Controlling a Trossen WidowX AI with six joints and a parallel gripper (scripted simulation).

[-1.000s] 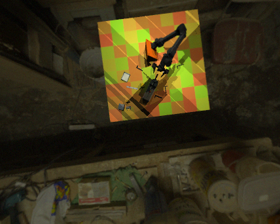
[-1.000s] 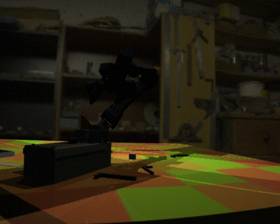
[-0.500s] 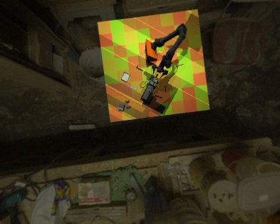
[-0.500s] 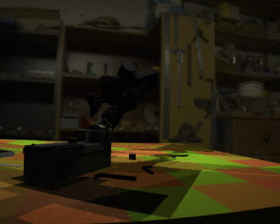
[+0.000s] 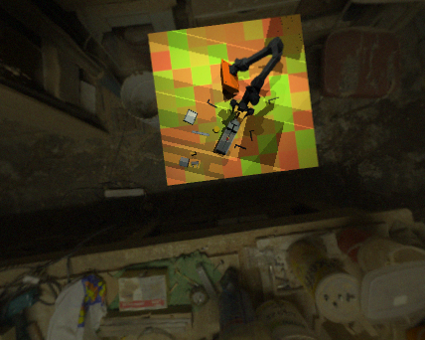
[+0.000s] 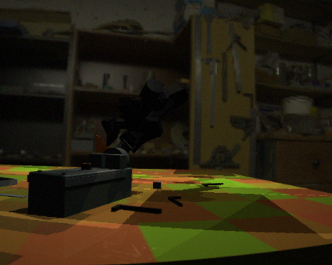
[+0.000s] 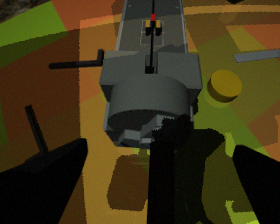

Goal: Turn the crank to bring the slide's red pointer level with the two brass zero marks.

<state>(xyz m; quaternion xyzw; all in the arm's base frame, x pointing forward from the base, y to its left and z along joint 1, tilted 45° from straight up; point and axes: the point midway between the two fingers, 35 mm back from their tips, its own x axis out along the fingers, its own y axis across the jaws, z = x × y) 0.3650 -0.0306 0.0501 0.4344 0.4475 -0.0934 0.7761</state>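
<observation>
The brown crank handle is 2 cm behind my gripper tip, 1 cm to the left of it and 1 cm below it. Also, from my gripper tip: yellow disc: 5 cm ahead, 16 cm to the right, 12 cm below; then red pointer: 15 cm ahead, 9 cm to the right, 5 cm below; then small cube: 9 cm behind, 12 cm to the left, 12 cm below.
</observation>
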